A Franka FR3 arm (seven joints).
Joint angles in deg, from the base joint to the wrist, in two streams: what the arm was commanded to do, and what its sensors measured. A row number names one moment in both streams.
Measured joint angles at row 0: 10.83, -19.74, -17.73, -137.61, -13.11, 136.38, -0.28
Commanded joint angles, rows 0 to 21: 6.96, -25.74, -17.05, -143.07, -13.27, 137.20, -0.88; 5.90, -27.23, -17.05, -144.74, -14.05, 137.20, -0.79; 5.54, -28.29, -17.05, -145.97, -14.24, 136.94, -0.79; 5.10, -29.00, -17.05, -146.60, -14.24, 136.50, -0.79; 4.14, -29.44, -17.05, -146.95, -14.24, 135.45, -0.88; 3.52, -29.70, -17.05, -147.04, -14.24, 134.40, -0.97; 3.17, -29.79, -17.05, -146.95, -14.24, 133.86, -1.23; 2.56, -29.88, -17.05, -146.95, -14.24, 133.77, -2.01; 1.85, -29.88, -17.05, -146.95, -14.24, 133.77, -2.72; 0.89, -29.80, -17.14, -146.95, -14.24, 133.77, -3.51; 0.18, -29.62, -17.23, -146.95, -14.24, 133.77, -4.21; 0.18, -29.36, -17.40, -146.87, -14.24, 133.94, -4.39; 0.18, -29.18, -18.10, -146.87, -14.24, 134.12, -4.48; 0.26, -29.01, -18.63, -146.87, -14.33, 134.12, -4.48; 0.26, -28.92, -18.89, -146.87, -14.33, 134.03, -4.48; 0.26, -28.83, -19.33, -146.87, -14.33, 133.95, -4.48; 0.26, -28.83, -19.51, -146.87, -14.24, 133.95, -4.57; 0.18, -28.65, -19.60, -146.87, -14.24, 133.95, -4.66; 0.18, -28.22, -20.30, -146.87, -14.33, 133.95, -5.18; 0.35, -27.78, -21.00, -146.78, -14.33, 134.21, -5.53; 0.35, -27.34, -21.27, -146.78, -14.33, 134.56, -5.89; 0.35, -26.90, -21.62, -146.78, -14.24, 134.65, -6.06
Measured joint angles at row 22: 0.93, -26.86, -20.77, -146.80, -13.53, 134.21, -4.58
